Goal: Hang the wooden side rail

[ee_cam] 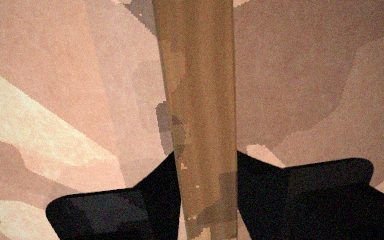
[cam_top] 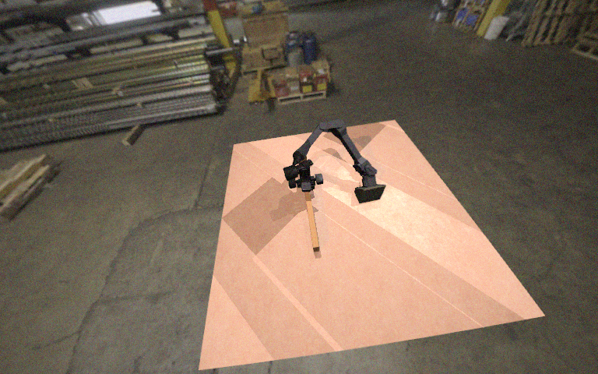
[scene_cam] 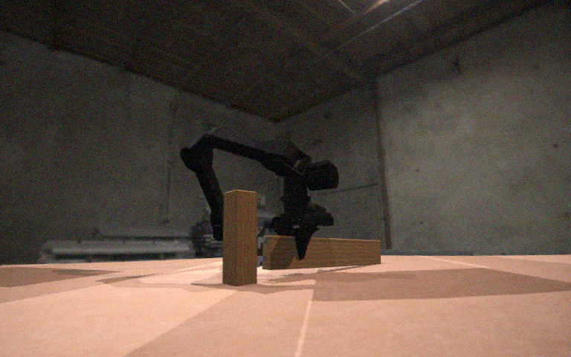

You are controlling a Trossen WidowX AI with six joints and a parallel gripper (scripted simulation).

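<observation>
The headboard post is 10 mm behind my gripper tip, 150 mm to the right of it and 40 mm above it.
</observation>
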